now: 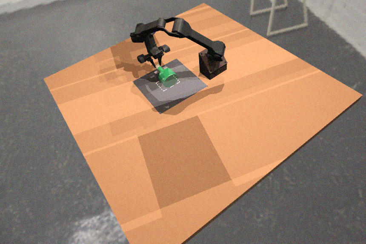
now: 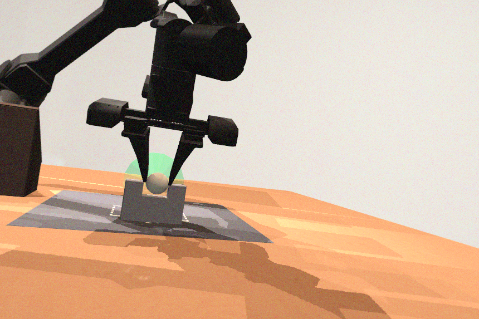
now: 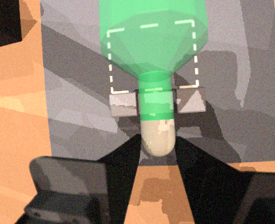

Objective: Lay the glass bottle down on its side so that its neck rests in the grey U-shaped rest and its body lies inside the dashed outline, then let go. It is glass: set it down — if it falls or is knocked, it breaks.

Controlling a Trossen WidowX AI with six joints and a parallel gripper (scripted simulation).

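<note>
Now: gripper tip 5 cm to the right of the green glass bottle and 1 cm short of it. Round my gripper tip: grey mat 11 cm to the left, 6 cm below, 2 cm ahead.
</note>
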